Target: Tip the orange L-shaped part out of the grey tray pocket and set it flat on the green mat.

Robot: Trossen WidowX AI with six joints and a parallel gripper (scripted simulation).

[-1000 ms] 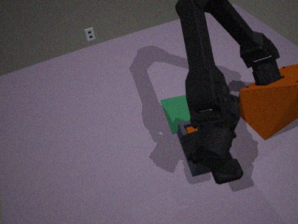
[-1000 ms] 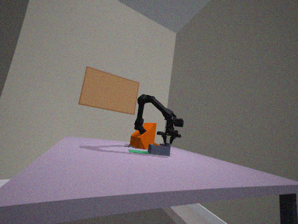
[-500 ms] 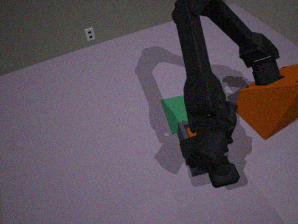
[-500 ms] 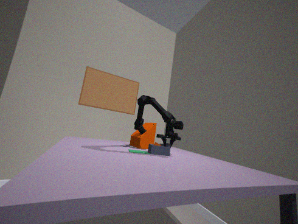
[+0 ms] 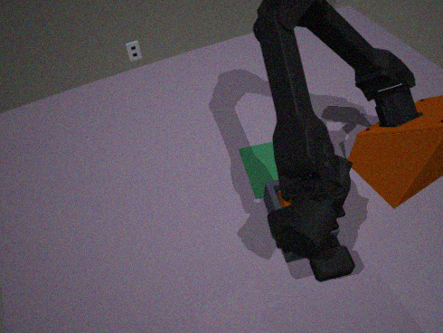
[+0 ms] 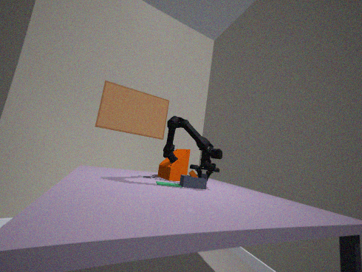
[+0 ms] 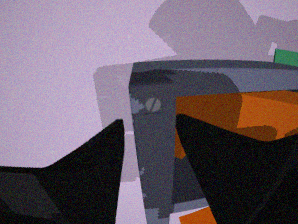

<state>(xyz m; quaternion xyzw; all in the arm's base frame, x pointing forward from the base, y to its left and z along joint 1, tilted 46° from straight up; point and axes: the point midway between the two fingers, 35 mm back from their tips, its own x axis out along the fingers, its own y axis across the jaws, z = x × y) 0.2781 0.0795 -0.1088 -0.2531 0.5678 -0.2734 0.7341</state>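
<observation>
Now: gripper tip 10 mm past the orange L-shaped part and 40 mm to the left of it. From my gripper tip the other things lie so: green mat: 30 mm behind, 220 mm to the right, 50 mm below.
</observation>
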